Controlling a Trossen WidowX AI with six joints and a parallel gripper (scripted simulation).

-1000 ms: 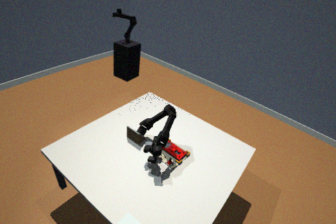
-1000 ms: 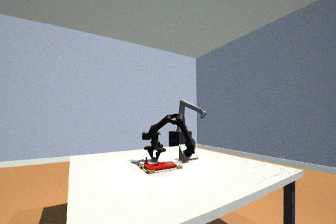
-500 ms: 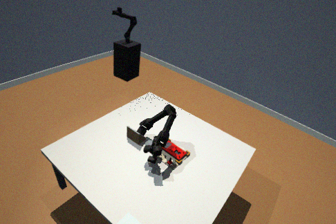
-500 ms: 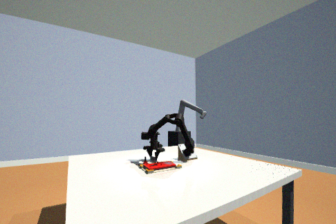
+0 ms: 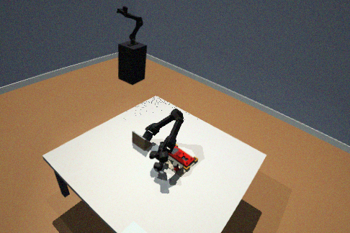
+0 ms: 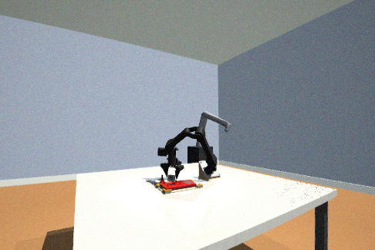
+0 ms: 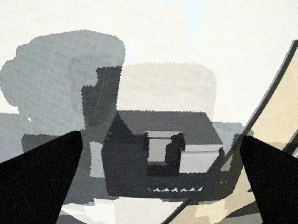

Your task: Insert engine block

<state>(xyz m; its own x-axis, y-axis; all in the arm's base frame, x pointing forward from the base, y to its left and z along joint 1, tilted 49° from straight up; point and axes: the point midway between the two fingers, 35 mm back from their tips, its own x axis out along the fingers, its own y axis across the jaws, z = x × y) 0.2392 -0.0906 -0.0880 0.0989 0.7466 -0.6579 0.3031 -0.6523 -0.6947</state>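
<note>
The engine block lies 10 mm above my gripper tip. The rest, counted from my gripper tip: upright peg 110 mm ahead, 60 mm to the left, 20 mm above.
</note>
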